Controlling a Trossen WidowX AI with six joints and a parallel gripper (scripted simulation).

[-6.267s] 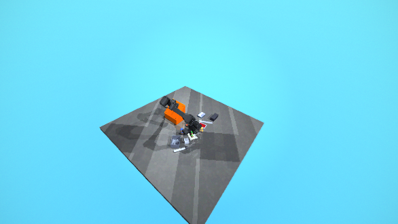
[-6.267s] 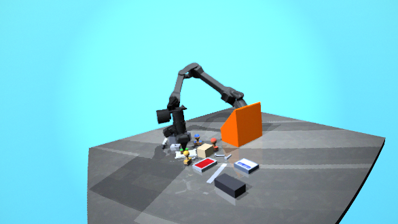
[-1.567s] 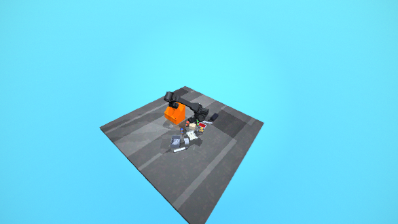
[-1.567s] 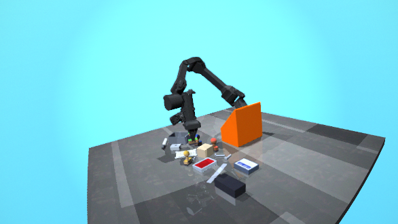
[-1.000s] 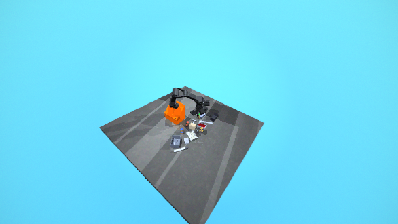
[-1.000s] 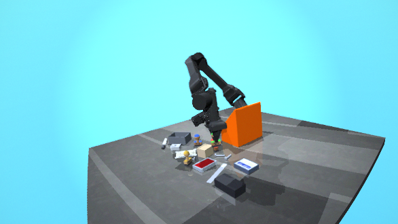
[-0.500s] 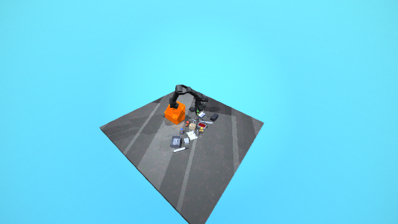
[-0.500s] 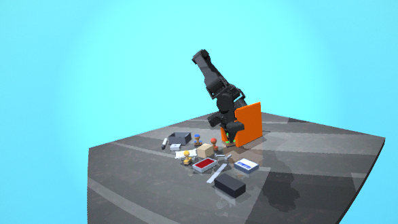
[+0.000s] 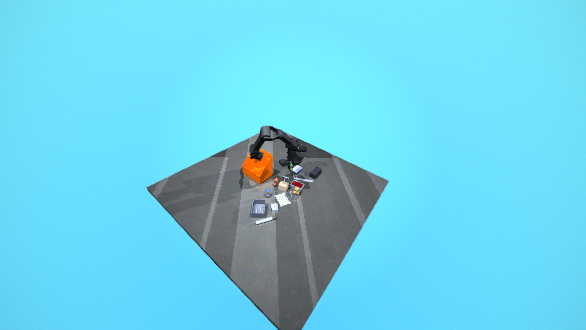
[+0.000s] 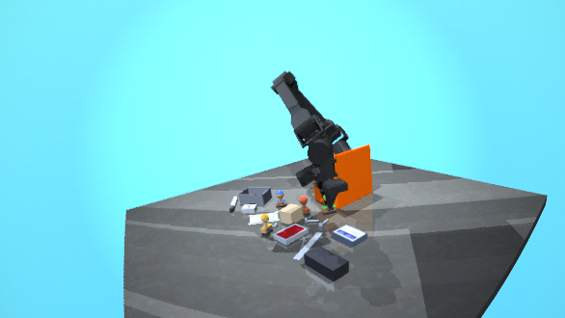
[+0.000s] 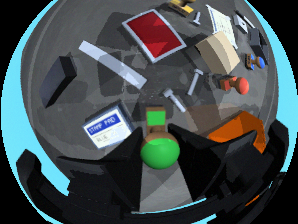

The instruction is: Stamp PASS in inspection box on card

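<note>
Right now my gripper tip is 10 mm short of the blue-and-white box, 90 mm to the right of it and 60 mm above it. From my gripper tip the other things lie so: red ink pad (100 mm ahead, 70 mm to the right, 70 mm below); green-knobbed PASS stamp (right at my gripper tip); grey strip (110 mm ahead, 20 mm to the left, 80 mm below).
</note>
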